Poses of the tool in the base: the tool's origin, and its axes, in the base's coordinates. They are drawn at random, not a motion.
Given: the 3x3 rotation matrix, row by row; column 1 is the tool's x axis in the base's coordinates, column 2 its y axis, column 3 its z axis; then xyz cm. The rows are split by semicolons.
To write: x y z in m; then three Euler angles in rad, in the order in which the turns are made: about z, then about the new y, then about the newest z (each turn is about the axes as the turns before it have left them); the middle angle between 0 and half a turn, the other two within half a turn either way. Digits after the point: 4 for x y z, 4 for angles.
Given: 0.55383 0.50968 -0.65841; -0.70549 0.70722 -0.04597; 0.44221 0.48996 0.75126; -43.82 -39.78 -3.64
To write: -0.4382 -0.3978 -0.0364 -3.0719 0.7208 2.3050
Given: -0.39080 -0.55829 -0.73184; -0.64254 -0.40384 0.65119; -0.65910 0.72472 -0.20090; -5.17 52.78 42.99
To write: -0.0517 0.5278 0.4299 2.4144 1.7731 0.8328
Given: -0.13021 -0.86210 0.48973; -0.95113 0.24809 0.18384; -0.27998 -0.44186 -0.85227; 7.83 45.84 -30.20
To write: 0.0783 0.4584 -0.3020 0.3591 2.5911 -1.0060
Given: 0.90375 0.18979 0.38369; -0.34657 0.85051 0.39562; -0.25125 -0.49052 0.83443; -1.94 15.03 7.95
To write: -0.0194 0.1503 0.0795 0.8007 0.5837 -1.0974
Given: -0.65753 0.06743 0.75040; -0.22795 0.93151 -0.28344; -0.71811 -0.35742 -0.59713; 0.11 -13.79 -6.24
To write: 0.0011 -0.1379 -0.0624 -0.3611 2.2107 -0.4618
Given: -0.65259 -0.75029 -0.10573; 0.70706 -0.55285 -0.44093; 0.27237 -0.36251 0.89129; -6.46 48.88 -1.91
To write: -0.0646 0.4888 -0.0191 -1.8061 0.4706 -2.2152
